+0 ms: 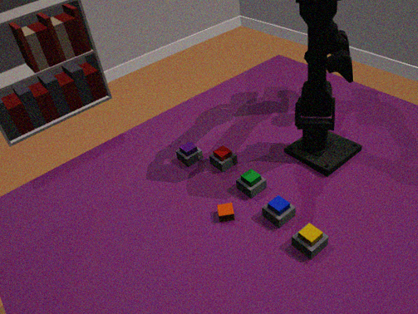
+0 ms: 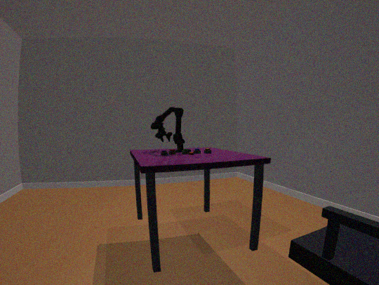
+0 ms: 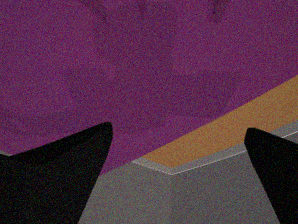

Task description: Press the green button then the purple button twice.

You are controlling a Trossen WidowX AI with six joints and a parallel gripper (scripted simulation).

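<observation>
Now: gripper tip 45 cm short of the green button and 5 cm above it. From my gripper tip the other things lie so: purple button: 46 cm ahead, 19 cm to the right, 5 cm below; red button: 42 cm ahead, 11 cm to the right, 5 cm below; blue button: 48 cm ahead, 10 cm to the left, 5 cm below.
</observation>
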